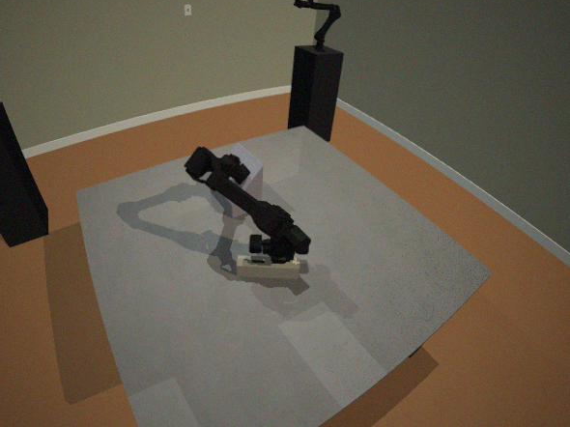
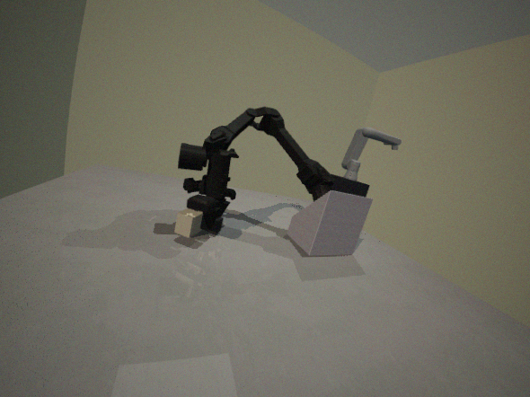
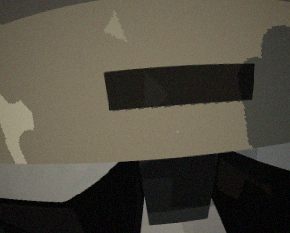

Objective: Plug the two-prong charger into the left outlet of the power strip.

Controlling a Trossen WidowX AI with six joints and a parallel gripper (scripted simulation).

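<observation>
The black two-prong charger lies 10 mm ahead of my gripper tip, 10 mm to the right of it and 10 mm above it.
</observation>
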